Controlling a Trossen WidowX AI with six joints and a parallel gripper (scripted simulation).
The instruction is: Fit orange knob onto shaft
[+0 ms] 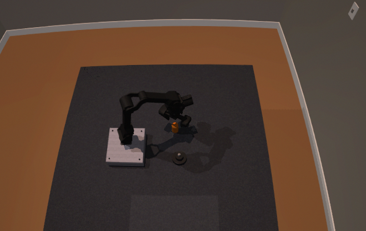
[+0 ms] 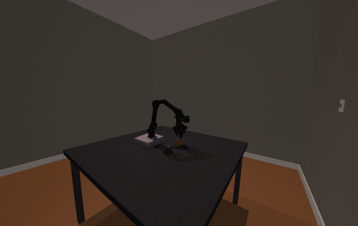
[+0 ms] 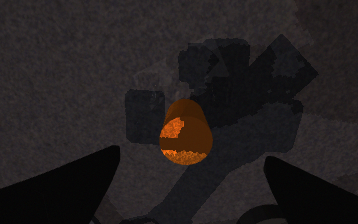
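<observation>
My gripper tip is now 40 mm above the orange knob. From my gripper tip the other things lie so: round pedestal with shaft: 10 mm ahead, 190 mm to the right, 50 mm below.
</observation>
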